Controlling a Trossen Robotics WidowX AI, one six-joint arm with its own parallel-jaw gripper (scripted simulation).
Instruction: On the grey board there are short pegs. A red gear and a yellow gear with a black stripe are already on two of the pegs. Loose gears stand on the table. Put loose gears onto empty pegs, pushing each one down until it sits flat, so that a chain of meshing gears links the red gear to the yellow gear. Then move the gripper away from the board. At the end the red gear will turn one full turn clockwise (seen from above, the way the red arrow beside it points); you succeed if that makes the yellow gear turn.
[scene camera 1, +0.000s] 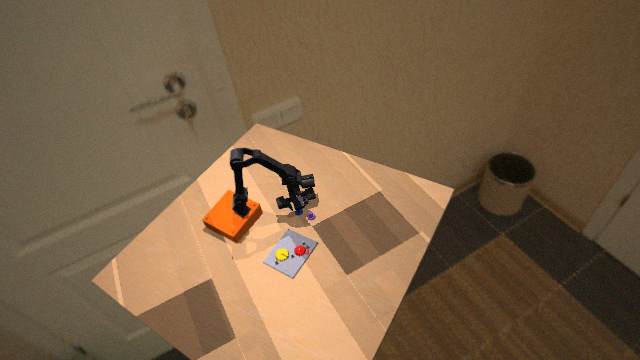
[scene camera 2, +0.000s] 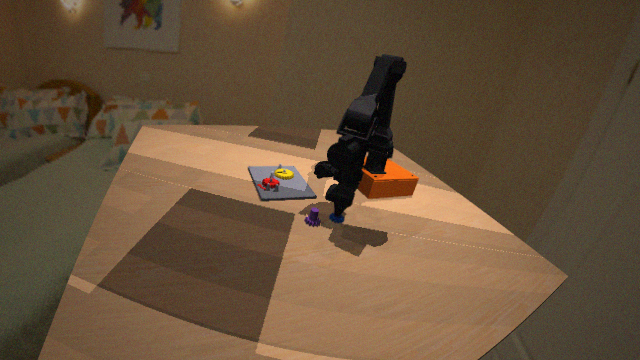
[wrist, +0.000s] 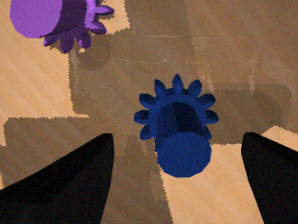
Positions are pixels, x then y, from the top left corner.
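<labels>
A blue gear (wrist: 176, 117) is 0.10 m from the lens; my gripper (wrist: 179, 143) is likewise 0.10 m from the lens.
</labels>
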